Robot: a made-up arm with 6 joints. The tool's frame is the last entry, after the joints.
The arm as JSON. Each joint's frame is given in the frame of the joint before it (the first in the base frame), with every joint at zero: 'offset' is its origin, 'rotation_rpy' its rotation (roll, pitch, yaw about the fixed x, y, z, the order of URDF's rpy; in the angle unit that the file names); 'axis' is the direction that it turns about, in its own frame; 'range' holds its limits. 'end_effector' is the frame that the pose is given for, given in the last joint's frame.
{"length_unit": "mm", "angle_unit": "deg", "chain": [
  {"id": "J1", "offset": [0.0, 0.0, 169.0], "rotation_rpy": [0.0, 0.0, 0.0], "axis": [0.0, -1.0, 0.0], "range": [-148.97, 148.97]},
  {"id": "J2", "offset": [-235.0, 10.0, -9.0], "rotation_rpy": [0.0, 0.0, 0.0], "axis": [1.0, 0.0, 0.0], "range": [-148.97, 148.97]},
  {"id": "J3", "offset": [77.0, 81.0, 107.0], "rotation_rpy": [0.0, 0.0, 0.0], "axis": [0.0, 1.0, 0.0], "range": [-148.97, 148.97]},
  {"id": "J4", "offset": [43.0, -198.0, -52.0], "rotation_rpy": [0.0, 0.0, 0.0], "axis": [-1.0, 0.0, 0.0], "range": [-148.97, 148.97]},
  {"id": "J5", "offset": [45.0, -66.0, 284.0], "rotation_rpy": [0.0, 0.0, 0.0], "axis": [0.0, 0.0, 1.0], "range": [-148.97, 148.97]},
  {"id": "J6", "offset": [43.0, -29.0, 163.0], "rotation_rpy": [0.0, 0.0, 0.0], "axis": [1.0, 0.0, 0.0], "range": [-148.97, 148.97]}
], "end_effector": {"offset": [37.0, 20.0, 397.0], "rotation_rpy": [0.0, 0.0, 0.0]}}
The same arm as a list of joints. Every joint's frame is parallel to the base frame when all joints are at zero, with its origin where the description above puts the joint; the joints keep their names.
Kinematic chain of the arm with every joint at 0, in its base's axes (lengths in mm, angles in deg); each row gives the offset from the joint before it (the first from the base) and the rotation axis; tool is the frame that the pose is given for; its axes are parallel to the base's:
J1: xyz 0.0 0.0 169.0 axis -y
J2: xyz -235.0 10.0 -9.0 axis +x
J3: xyz 77.0 81.0 107.0 axis +y
J4: xyz 43.0 -198.0 -52.0 axis -x
J5: xyz 45.0 -66.0 284.0 axis +z
J6: xyz 43.0 -29.0 163.0 axis +x
tool: xyz 37.0 20.0 397.0
Joint limits (deg, base to tool): -148.97..148.97 -148.97..148.97 -148.97..148.97 -148.97..148.97 -148.97..148.97 -148.97..148.97

